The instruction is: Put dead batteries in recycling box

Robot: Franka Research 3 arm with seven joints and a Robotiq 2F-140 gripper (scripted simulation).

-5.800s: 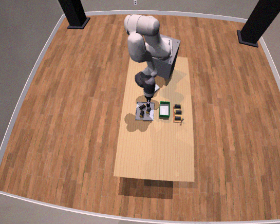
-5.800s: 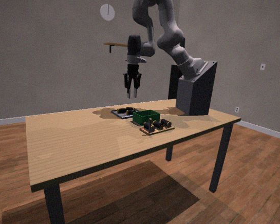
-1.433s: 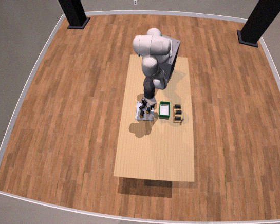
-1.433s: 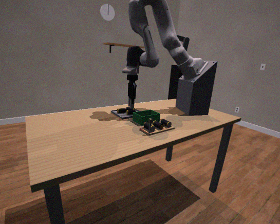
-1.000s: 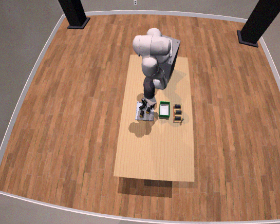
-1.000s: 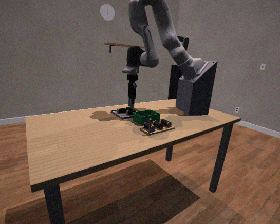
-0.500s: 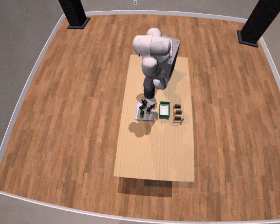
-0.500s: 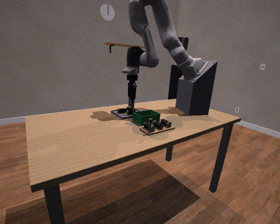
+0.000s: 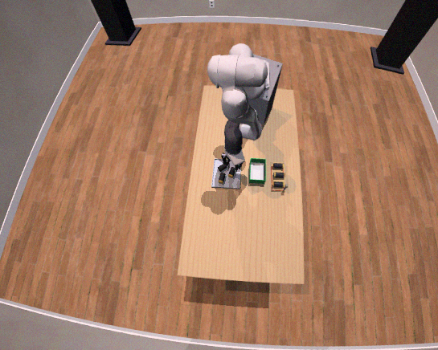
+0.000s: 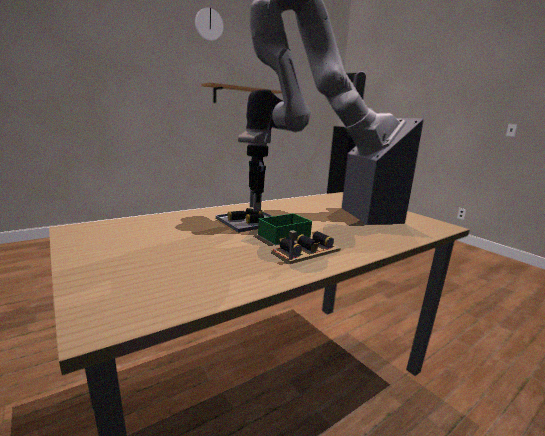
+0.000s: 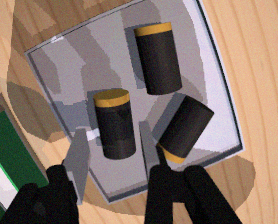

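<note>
Now: hand 80 mm above the grey tray, 30 mm to the left of it and 10 mm short of it. From my hand the other things lie so: green recycling box 160 mm to the left, 70 mm below, 40 mm behind.
</note>
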